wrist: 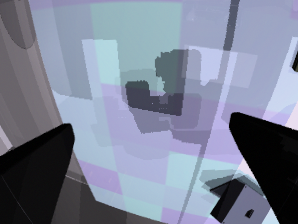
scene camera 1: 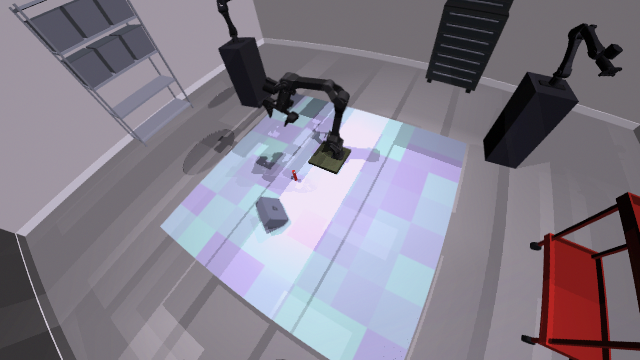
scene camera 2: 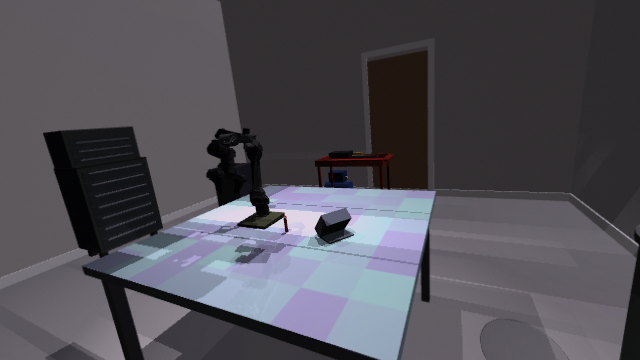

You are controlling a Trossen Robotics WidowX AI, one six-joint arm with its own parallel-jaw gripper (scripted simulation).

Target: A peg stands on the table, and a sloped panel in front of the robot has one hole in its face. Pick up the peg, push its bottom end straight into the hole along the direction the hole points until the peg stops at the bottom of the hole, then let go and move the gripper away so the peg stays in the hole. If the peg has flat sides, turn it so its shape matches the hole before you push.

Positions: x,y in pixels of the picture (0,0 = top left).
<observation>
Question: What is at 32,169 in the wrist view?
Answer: My gripper.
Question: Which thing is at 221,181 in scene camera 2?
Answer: My gripper.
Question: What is my gripper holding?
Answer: Nothing.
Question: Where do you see a grey sloped panel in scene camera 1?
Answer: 264,205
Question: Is my gripper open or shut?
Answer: Open.
</observation>
